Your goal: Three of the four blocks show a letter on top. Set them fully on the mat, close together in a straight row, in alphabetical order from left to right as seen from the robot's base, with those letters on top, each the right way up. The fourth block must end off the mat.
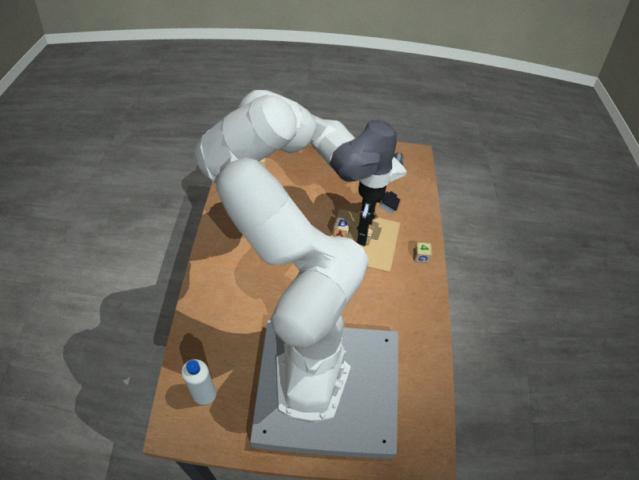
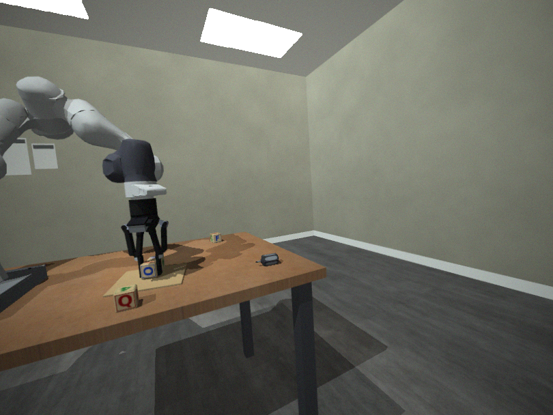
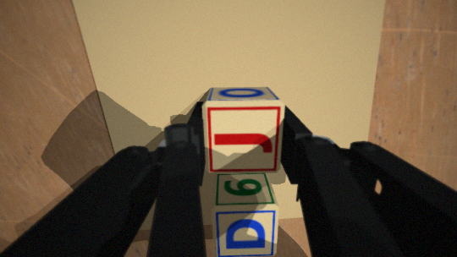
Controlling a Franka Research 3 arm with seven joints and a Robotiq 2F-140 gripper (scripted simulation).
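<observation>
Now: hand 4 cm above the tan mat. Round my hand: small dark object (36 cm ahead, 10 cm to the right, 2 cm below); then block (18 cm to the right, 4 cm behind, 2 cm below).
</observation>
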